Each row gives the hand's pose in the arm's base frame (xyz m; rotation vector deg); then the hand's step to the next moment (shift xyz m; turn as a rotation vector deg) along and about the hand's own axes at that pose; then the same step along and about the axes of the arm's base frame.
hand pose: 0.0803 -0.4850 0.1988 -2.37 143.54 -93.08
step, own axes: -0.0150 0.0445 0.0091 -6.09 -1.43 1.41
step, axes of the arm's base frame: 0.0189 0.0117 -0.0424 6.13 -1.21 1.44
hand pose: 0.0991 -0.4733 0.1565 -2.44 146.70 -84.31
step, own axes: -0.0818 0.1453 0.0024 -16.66 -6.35 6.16
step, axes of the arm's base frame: 0.0907 0.0813 -0.1139 17.01 -6.51 4.90
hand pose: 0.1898 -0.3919 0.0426 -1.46 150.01 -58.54
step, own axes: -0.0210 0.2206 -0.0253 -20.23 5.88 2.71
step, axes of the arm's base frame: 0.0345 0.1833 -0.1224 20.56 5.31 0.24
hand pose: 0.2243 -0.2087 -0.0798 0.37 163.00 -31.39
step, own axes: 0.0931 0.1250 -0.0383 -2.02 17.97 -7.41
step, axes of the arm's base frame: -0.0931 0.1264 -0.0334 1.11 19.50 0.58
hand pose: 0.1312 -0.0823 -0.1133 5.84 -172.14 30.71
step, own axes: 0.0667 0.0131 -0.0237 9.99 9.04 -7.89
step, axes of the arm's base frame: -0.0656 0.0172 0.0242 -10.07 10.71 5.27
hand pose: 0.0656 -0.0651 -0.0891 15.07 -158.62 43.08
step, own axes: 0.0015 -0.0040 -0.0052 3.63 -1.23 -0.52
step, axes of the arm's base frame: 0.0006 -0.0009 0.0066 -3.05 -1.16 2.08
